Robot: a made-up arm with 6 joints. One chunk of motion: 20 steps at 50 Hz.
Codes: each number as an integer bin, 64 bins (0 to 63) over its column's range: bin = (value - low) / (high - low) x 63, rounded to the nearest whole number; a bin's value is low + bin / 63 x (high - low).
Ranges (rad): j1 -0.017..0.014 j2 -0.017..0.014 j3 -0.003..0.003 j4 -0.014..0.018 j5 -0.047..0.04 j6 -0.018..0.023
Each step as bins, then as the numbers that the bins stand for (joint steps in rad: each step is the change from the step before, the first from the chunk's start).
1 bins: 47 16 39 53 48 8
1 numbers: 0.00613 -0.00913 0.00071 0.01292 0.01929 -0.01279
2 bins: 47 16 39 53 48 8
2 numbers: 0.00613 -0.00913 0.00071 0.01292 0.01929 -0.01279
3 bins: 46 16 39 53 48 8
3 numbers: 0.00563 -0.00913 0.00071 0.01292 0.01929 -0.01279
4 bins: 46 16 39 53 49 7
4 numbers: 0.00563 -0.00913 0.00071 0.01292 0.02067 -0.01344
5 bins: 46 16 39 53 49 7
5 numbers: 0.00563 -0.00913 0.00071 0.01292 0.02067 -0.01344
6 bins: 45 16 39 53 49 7
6 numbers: 0.00514 -0.00913 0.00071 0.01292 0.02067 -0.01344
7 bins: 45 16 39 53 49 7
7 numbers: 0.00514 -0.00913 0.00071 0.01292 0.02067 -0.01344
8 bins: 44 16 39 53 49 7
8 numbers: 0.00465 -0.00913 0.00071 0.01292 0.02067 -0.01344
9 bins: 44 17 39 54 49 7
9 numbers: 0.00465 -0.00863 0.00071 0.01343 0.02067 -0.01344
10 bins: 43 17 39 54 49 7
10 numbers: 0.00416 -0.00863 0.00071 0.01343 0.02067 -0.01344
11 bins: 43 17 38 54 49 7
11 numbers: 0.00416 -0.00863 0.00062 0.01343 0.02067 -0.01344
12 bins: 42 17 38 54 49 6
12 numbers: 0.00367 -0.00863 0.00062 0.01343 0.02067 -0.01410
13 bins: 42 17 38 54 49 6
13 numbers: 0.00367 -0.00863 0.00062 0.01343 0.02067 -0.01410
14 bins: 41 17 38 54 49 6
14 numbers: 0.00317 -0.00863 0.00062 0.01343 0.02067 -0.01410
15 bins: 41 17 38 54 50 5
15 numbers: 0.00317 -0.00863 0.00062 0.01343 0.02205 -0.01475
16 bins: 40 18 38 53 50 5
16 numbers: 0.00268 -0.00814 0.00062 0.01292 0.02205 -0.01475
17 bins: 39 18 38 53 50 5
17 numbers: 0.00219 -0.00814 0.00062 0.01292 0.02205 -0.01475
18 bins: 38 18 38 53 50 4
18 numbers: 0.00170 -0.00814 0.00062 0.01292 0.02205 -0.01540
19 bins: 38 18 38 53 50 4
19 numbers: 0.00170 -0.00814 0.00062 0.01292 0.02205 -0.01540
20 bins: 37 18 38 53 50 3
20 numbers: 0.00121 -0.00814 0.00062 0.01292 0.02205 -0.01605
